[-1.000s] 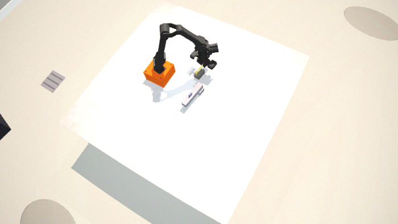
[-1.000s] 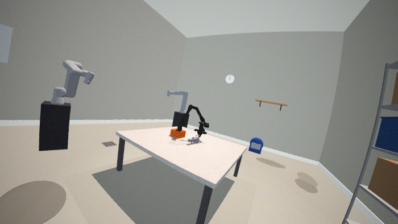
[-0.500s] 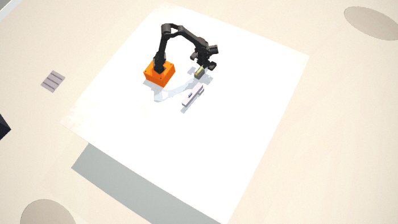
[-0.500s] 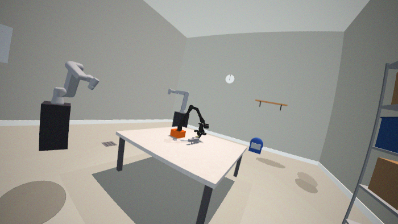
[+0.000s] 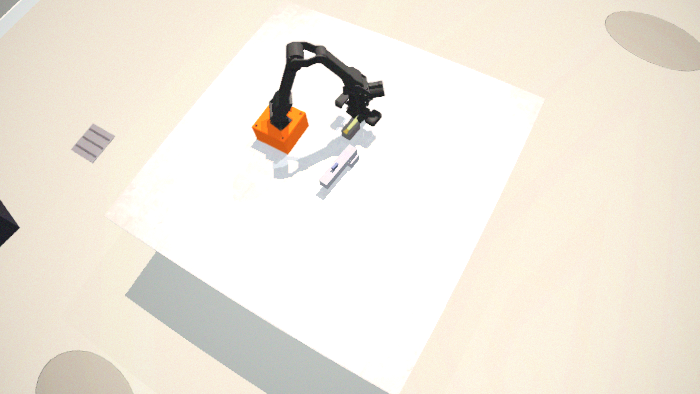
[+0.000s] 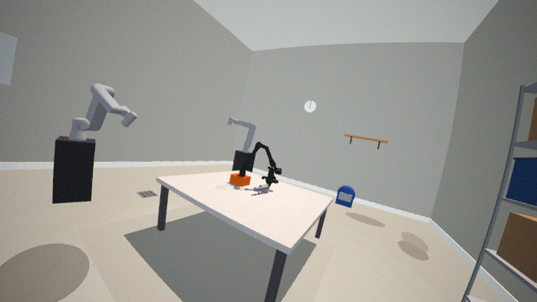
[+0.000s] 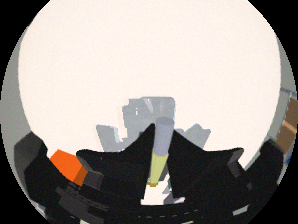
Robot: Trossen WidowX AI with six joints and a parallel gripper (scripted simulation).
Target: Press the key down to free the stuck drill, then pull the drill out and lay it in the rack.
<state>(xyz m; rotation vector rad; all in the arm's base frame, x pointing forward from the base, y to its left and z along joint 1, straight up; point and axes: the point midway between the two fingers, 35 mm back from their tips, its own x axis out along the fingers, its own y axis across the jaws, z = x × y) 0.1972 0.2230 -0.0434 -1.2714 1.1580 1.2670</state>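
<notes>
My gripper tip is now 5 cm to the left of the grey-brown block and 1 cm below it. Also, from my gripper tip: pale grey fixture 21 cm to the right, 9 cm ahead, 3 cm above; dark blue drill 24 cm to the right, 9 cm ahead, 4 cm above.
</notes>
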